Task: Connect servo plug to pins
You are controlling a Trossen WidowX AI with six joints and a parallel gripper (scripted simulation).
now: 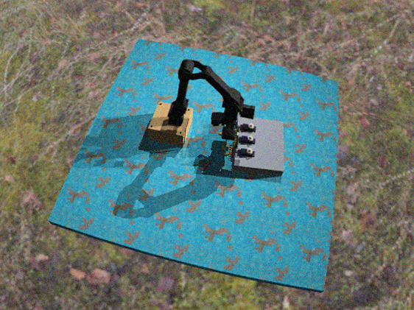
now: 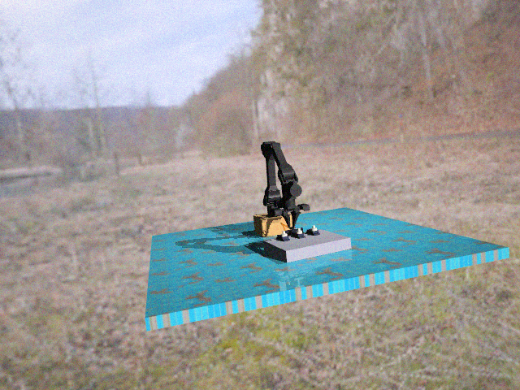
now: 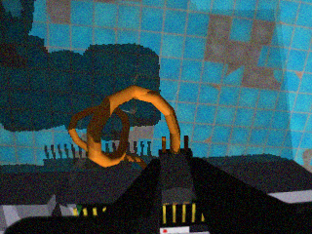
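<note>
Now: the white band 50 mm ahead of my gripper tip. From my gripper tip the other things lie so: grey holder 210 mm ahead, 50 mm below.
</note>
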